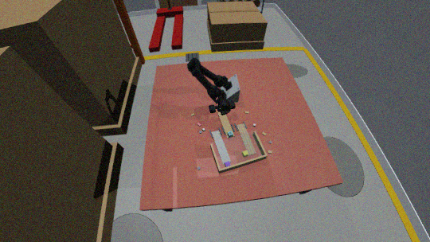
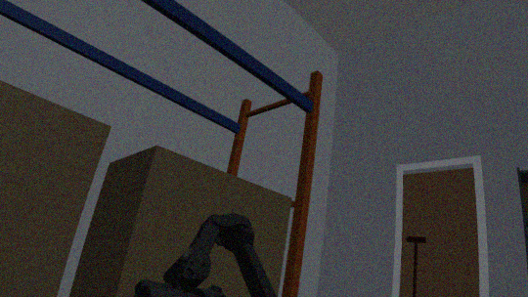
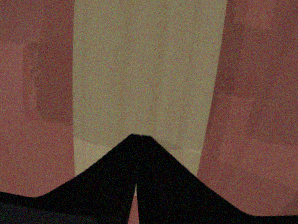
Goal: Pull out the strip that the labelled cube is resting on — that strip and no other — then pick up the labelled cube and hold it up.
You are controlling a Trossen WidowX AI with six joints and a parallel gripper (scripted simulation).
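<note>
Right now the tan strip is 9 cm ahead of my gripper tip and 2 cm to the left of it. Round my gripper tip: cube (19 cm ahead, 3 cm to the left, 2 cm above).
</note>
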